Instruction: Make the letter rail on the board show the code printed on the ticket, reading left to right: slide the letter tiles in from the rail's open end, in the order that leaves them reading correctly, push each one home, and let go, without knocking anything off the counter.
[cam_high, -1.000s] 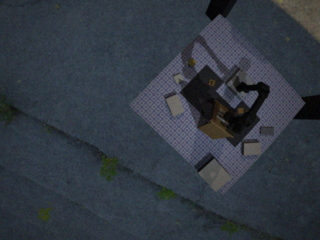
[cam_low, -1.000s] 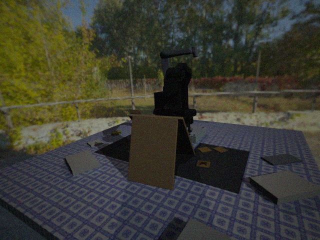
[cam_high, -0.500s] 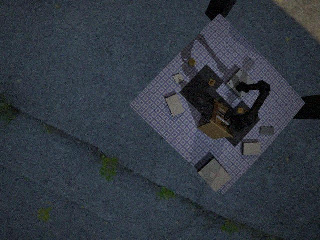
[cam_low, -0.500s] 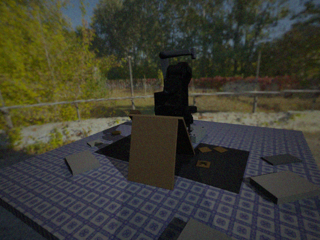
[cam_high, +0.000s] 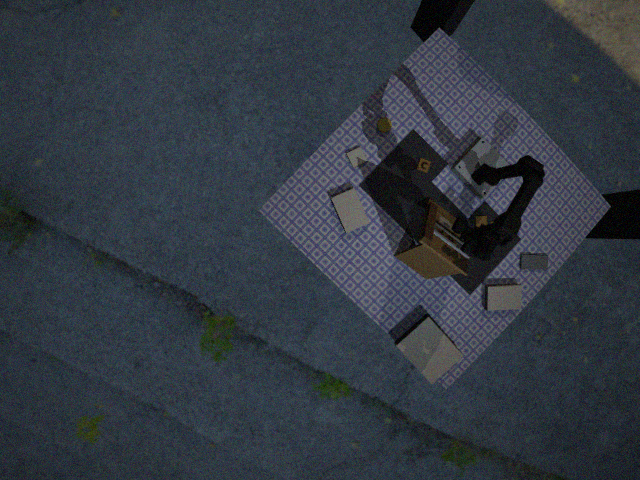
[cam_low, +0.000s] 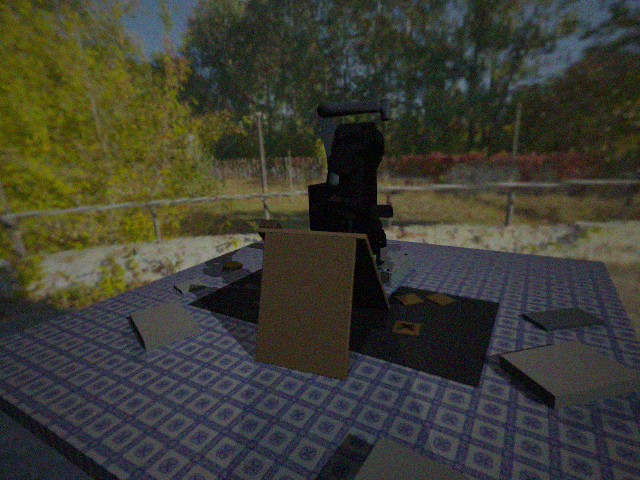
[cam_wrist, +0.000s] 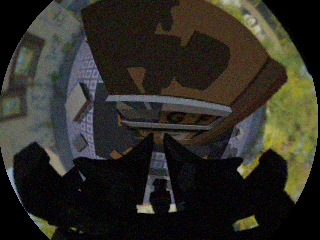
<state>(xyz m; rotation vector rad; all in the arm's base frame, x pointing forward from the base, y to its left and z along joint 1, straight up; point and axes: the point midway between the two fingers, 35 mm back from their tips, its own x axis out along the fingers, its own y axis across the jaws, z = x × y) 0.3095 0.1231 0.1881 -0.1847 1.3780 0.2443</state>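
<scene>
Right now my gripper tip is 30 mm short of the letter tile marked g, 20 mm to the left of it and 30 mm above it. Also, from my gripper tip: brown letter board 50 mm ahead, 30 mm to the right, 100 mm below; letter tile marked f 50 mm ahead, 70 mm to the right, 30 mm below; dark mat 110 mm behind, 110 mm to the right, 200 mm below.
</scene>
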